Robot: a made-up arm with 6 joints.
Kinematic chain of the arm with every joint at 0, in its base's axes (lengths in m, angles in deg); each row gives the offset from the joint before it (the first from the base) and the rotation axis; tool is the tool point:
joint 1: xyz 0 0 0.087 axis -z
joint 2: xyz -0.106 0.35 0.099 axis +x
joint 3: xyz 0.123 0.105 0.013 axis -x
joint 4: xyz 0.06 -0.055 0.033 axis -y
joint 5: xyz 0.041 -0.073 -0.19 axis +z
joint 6: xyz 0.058 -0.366 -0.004 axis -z
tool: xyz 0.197 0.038 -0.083
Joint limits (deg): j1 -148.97..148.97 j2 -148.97..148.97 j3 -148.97..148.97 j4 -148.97..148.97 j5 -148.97..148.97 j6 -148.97..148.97
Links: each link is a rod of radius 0.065 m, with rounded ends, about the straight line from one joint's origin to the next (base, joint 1, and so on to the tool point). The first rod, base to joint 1, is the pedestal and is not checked.
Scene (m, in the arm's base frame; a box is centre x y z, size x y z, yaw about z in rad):
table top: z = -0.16
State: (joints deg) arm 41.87 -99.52 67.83 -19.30 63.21 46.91
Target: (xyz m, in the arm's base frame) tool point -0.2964 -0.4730 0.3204
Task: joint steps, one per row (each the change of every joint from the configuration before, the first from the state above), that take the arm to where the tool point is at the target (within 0.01 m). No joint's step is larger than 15 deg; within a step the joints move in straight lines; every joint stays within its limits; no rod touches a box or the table.
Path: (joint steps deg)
1: 14.40 2.41 -4.76 0.56 2.78 1.52
2: 14.39 2.40 -4.76 0.56 2.79 1.53
3: 14.40 2.41 -4.77 0.55 2.78 1.52
4: 14.40 2.41 -4.76 0.56 2.79 1.52
5: 14.39 2.41 -4.76 0.56 2.78 1.53
6: 14.40 2.40 -4.76 0.56 2.78 1.52

